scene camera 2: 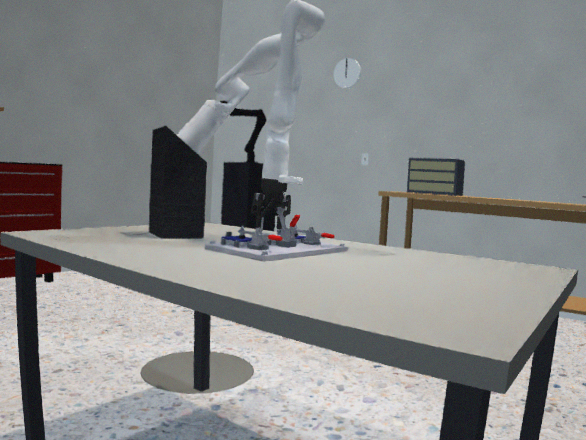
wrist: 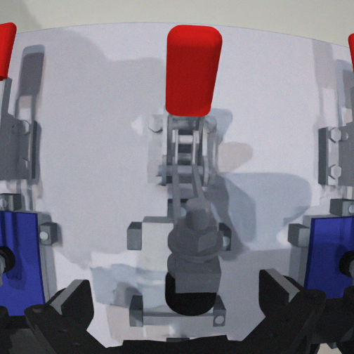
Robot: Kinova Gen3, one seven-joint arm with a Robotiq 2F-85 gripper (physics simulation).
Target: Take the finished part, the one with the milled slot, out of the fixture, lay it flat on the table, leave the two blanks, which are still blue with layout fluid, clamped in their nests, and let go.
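Frame: origin at the arm's base, x right, y up, z back, level; centimetres.
Seen in the pictures: gripper, fingertip midpoint: [scene camera 2: 269,229]; arm's base at its link origin: [scene camera 2: 182,150].
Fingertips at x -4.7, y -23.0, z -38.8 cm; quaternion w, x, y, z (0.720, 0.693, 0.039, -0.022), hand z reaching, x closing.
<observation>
Pixels of each thing's top centre, then the offset from my fingertips to it. "pt": a spot on its surface instead. Level surfaces: height alone.
- fixture plate at a spot on its surface: [scene camera 2: 264,257] pt dz -15.9, dx +17.5, dy -4.5 cm
- middle clamp's red handle at a spot on its surface: [scene camera 2: 295,220] pt dz -10.5, dx +0.8, dy +3.7 cm
- table at its surface level: dy -5.4 cm
The finished part [wrist: 154,255] is pale metal and sits in the middle nest in the wrist view; a raised clamp arm with a black tip [wrist: 191,297] hides much of it. A line across its lower end looks like the slot. The two blue blanks [wrist: 22,287] [wrist: 322,275] lie in the left and right nests, with black clamp tips over them. My gripper [wrist: 174,294] [scene camera 2: 270,222] is open and empty, pointing down low over the fixture plate [wrist: 90,160] [scene camera 2: 264,257]. Its fingers stand on either side of the middle nest, apart from the part.
The middle clamp's red handle [wrist: 193,70] [scene camera 2: 295,220] stands upright, ahead of the nest. Red handles of the side clamps [scene camera 2: 275,237] [scene camera 2: 327,235] lie low. Grey locating blocks [wrist: 134,236] [wrist: 136,311] border the part. The fixture rests on the table [scene camera 2: 400,300].
</observation>
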